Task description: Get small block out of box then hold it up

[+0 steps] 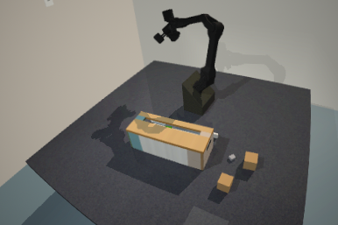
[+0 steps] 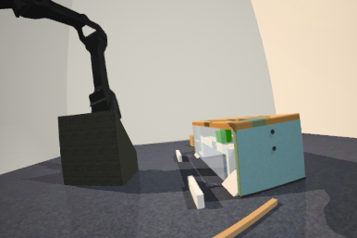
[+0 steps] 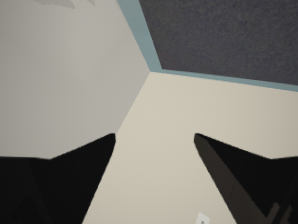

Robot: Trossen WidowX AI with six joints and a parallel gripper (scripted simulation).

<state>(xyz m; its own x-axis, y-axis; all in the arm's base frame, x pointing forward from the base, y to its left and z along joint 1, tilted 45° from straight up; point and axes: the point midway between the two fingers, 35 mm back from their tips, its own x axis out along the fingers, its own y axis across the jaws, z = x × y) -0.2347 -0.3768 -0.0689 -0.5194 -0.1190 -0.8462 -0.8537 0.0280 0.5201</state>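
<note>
Now: the box 570 mm ahead of my gripper tip, 340 mm to the left of it and 290 mm below it. The rest, counted from my gripper tip: thin tan stick 510 mm ahead, 80 mm to the left, 350 mm below.
</note>
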